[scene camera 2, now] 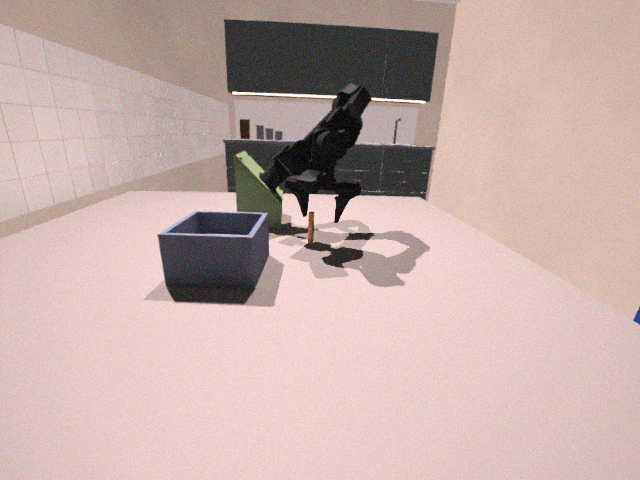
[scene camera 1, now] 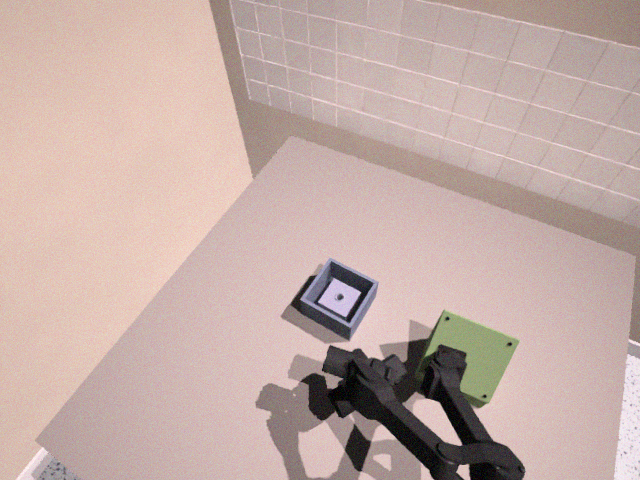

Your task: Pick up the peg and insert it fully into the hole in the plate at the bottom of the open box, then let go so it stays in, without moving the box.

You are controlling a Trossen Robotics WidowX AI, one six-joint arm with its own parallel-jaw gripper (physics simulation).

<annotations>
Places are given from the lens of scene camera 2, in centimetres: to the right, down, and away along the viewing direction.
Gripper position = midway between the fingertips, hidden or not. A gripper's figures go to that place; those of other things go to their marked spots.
my gripper [scene camera 2: 320,219]: 0, -5, 76
blue-grey box [scene camera 2: 193,254]: -22, 2, 51
</annotations>
